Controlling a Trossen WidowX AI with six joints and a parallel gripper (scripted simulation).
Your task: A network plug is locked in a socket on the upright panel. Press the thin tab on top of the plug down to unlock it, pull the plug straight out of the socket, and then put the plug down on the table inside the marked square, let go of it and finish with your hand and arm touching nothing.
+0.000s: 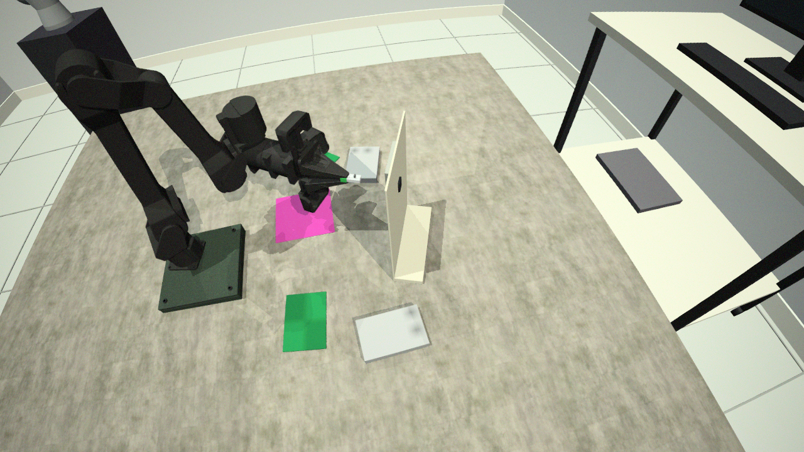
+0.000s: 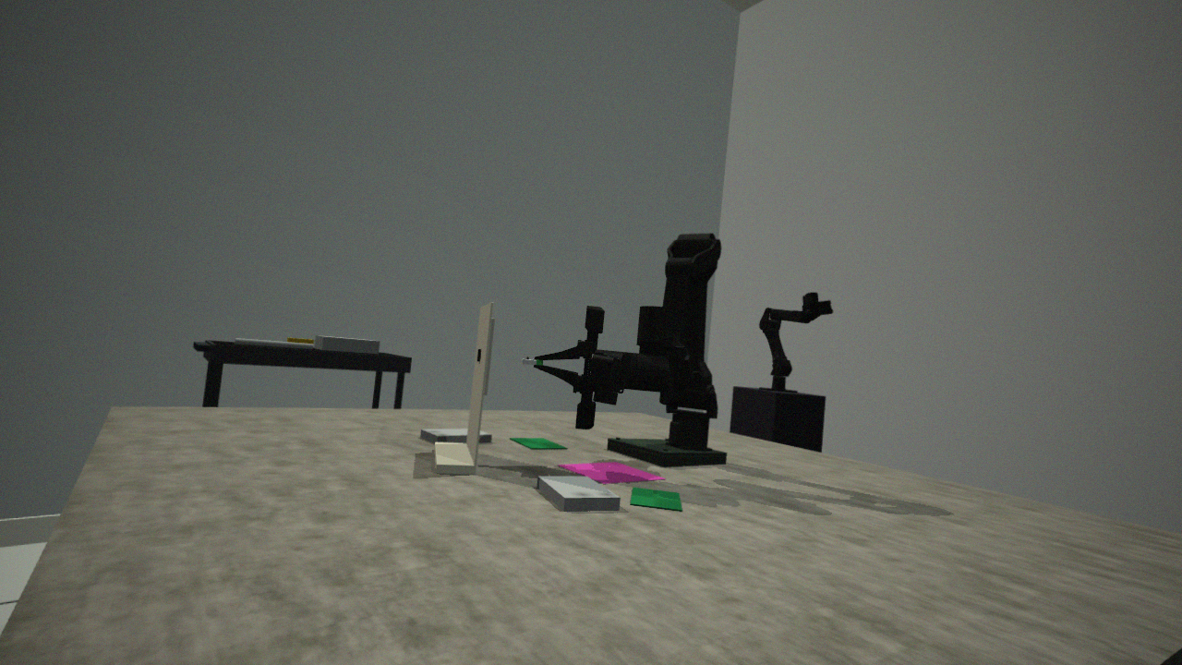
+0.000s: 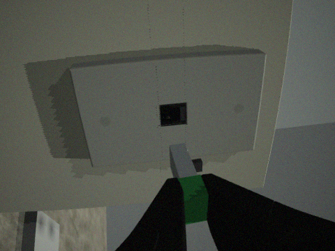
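The marked square lies 16 cm below my gripper tip, 12 cm behind it and 6 cm to the left of it. Also, from my gripper tip: cream upright panel 9 cm ahead, 5 cm below, 2 cm to the right; then network plug right at my gripper tip.
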